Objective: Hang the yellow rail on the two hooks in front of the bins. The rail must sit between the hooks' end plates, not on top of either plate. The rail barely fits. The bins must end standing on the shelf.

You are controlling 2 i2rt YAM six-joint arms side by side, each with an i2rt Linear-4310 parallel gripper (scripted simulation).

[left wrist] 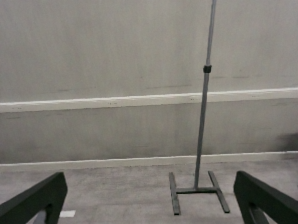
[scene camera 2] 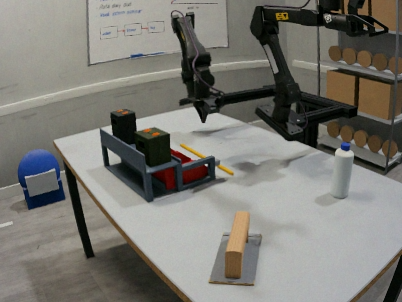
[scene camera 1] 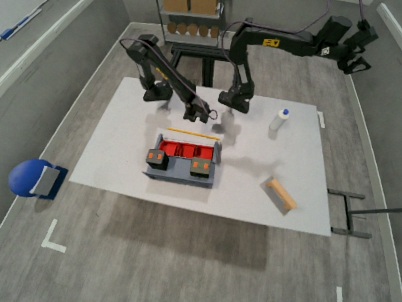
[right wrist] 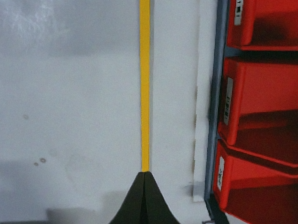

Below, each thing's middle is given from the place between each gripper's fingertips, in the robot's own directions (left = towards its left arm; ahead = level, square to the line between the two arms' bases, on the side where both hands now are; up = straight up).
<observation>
The blue-grey shelf [scene camera 2: 147, 189] lies 21 cm ahead of my right hand, 9 cm below it and 2 cm to the right of it. The rest, counted from my right hand: green box [scene camera 2: 154, 143]: 28 cm ahead, 9 cm to the left, 1 cm below.
Right now my left hand [scene camera 1: 367, 59] is 60 cm to the left of the green box, 42 cm above it and 39 cm short of it. The rest, counted from my left hand: blue-grey shelf: 71 cm to the right, 50 cm below, 32 cm ahead.
</observation>
